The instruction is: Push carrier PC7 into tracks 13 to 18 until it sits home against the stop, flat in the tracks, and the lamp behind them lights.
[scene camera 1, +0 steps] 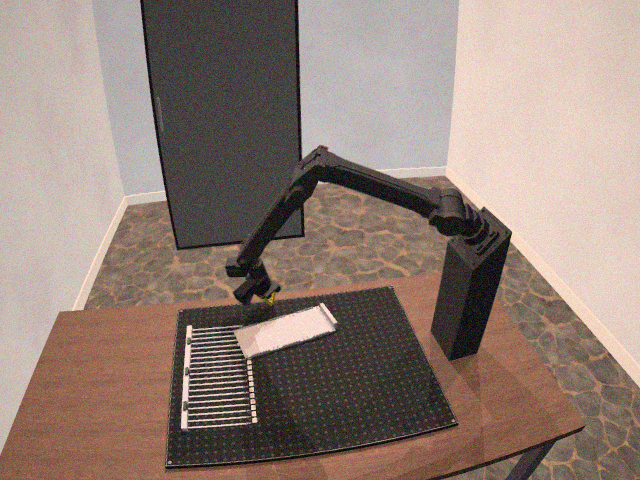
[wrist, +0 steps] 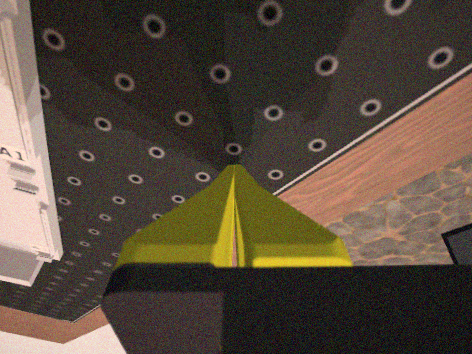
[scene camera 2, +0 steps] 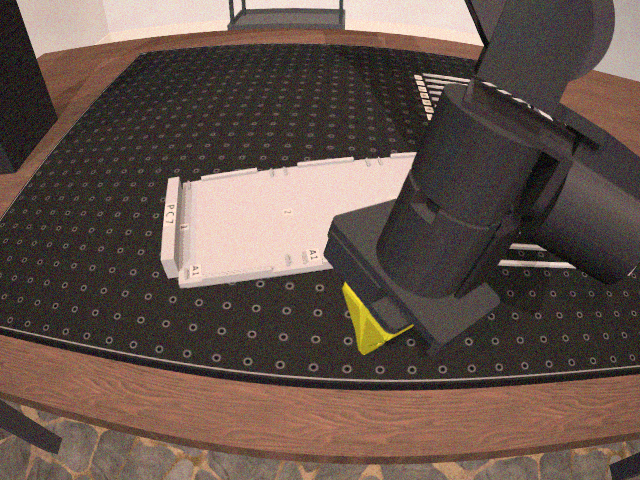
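Pixels of known places: gripper, fingertip midpoint: (scene camera 1: 272,304) (wrist: 234,176) (scene camera 2: 367,349); arm's base at its link origin: (scene camera 1: 478,235).
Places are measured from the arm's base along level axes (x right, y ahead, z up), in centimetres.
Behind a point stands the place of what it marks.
Note:
Carrier PC7 (scene camera 1: 286,330) @(y 51.3, x 21.9, z -38.8 cm) (scene camera 2: 253,219) @(y 44.0, x 23.4, z -38.9 cm) (wrist: 15,110) @(y 52.0, x 28.2, z -38.9 cm) is a long white tray with a raised labelled end. It lies turned at an angle to the tracks. In scene view 1 its other end overlaps the entry ends of the uppermost tracks; in scene view 2 the arm hides that end. The tracks (scene camera 2: 537,264) @(y 71.2, x 30.2, z -39.6 cm) are thin white bars running to a white stop rail (scene camera 1: 186,387) @(y 86.5, x 5.3, z -38.3 cm) with small green parts. I cannot tell a lit lamp. My gripper (scene camera 1: 270,303) @(y 52.7, x 37.0, z -39.6 cm) (scene camera 2: 363,352) @(y 52.7, x 37.0, z -39.6 cm) (wrist: 234,176) @(y 52.7, x 37.0, z -39.6 cm) is shut and empty, its yellow fingertips low over the board beside the carrier's long A1 side, apart from it.
The black perforated board (scene camera 1: 351,408) @(y 42.1, x -14.0, z -39.9 cm) (scene camera 2: 170,330) @(y 37.0, x 34.6, z -39.9 cm) lies on the wooden table (scene camera 1: 103,382) @(y 115.2, x 15.3, z -41.3 cm) (scene camera 2: 258,418) @(y 44.2, x 41.8, z -41.2 cm). Its edge runs close to my fingers in the wrist view. The arm's dark pedestal (scene camera 1: 465,304) @(y 6.0, x -7.5, z -17.2 cm) stands at the right in scene view 1. A dark cabinet (scene camera 1: 222,113) stands behind the table.

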